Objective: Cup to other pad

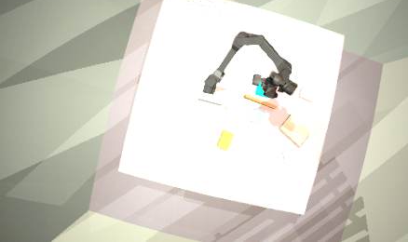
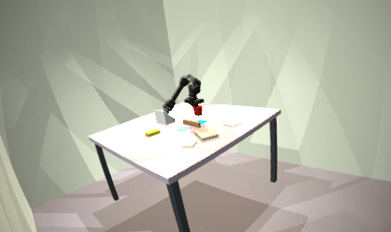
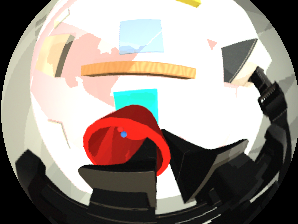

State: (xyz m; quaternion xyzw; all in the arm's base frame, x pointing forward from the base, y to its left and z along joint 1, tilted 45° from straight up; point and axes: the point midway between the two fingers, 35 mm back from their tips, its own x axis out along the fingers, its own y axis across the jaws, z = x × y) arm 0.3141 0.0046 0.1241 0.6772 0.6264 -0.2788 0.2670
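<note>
Right now my gripper tip is 30 mm short of the cyan pad and 110 mm above it. From my gripper tip the other things lie so: wooden bar 20 mm ahead, 90 mm to the right, 90 mm below; pale blue pad 170 mm to the right, 110 mm below; red cup 30 mm ahead.
</note>
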